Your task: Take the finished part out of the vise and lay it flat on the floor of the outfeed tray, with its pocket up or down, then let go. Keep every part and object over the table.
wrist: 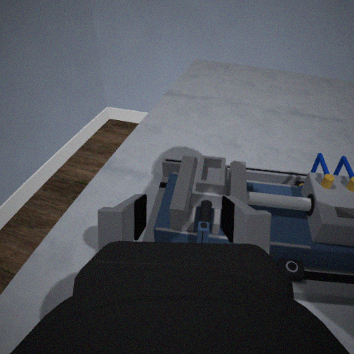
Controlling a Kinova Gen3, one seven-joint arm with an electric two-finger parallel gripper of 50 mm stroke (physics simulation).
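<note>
The finished part (210,188), a light grey block with a rectangular pocket facing up, sits in the vise (290,227) between the left jaw (183,192) and the right jaw (239,182). A narrow gap shows between the part and the right jaw. My gripper (183,210) is open and empty. Its fingers are on the near side of the part, which appears beyond the fingertips and slightly right of their middle. The part's lower side is partly hidden. The outfeed tray does not show in the wrist view.
A small blue and black fitting (203,226) shows between the fingers in the view. A white rod (280,201) runs from the right jaw to a grey block (337,220) with blue tubes (321,164) and yellow fittings. The table edge and wooden floor (60,185) lie left.
</note>
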